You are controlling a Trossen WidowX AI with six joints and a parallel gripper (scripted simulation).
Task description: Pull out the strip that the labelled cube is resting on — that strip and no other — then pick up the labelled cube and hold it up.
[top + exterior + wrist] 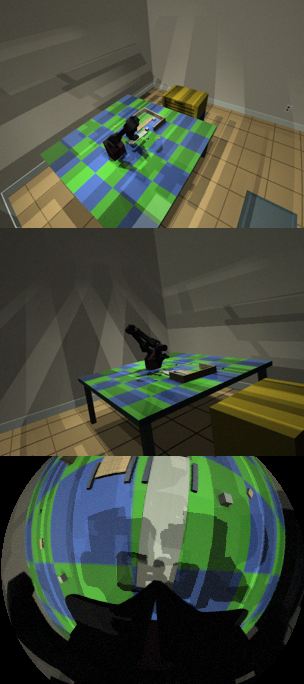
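Now: gripper tip 100 mm short of the strip and 30 mm above it.
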